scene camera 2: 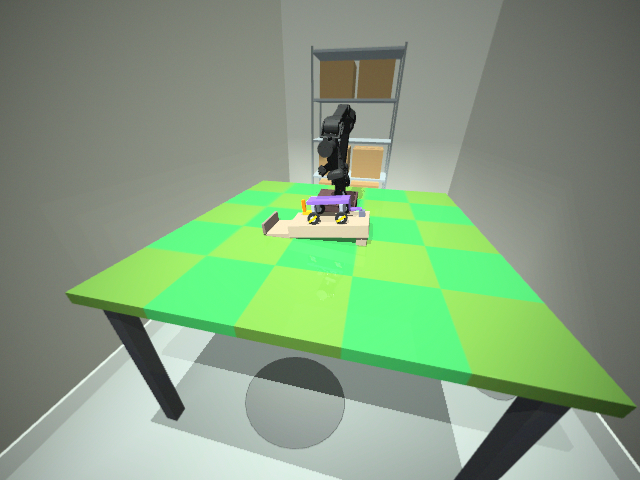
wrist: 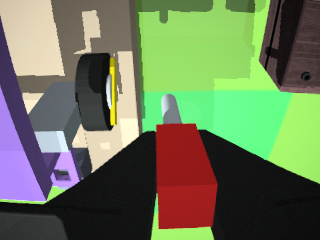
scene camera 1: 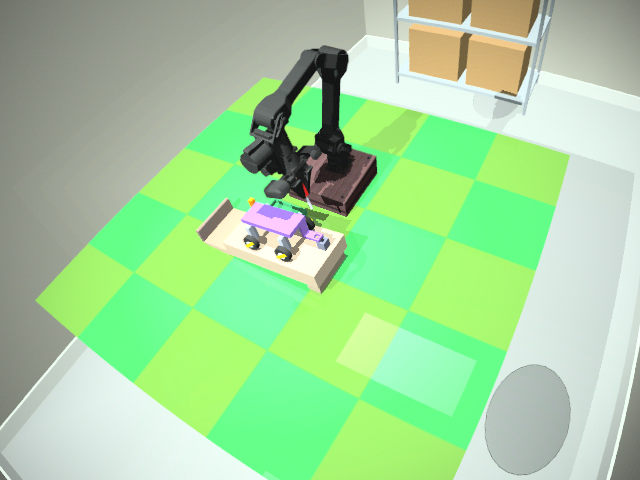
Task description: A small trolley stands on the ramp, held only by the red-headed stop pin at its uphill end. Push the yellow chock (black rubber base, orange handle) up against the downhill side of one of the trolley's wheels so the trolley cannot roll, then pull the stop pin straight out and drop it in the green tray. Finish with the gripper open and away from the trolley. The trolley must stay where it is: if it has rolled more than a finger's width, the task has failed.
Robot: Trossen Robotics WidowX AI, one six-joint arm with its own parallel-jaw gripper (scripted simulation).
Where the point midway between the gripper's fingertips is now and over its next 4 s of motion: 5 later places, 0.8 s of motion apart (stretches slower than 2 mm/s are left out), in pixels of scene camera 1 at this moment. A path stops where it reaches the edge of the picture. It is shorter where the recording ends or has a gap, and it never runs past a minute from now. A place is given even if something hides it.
My gripper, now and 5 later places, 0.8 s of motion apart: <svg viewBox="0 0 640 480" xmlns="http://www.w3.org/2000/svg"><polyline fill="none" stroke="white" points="306,196 283,191 272,188 276,190 272,200 274,202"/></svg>
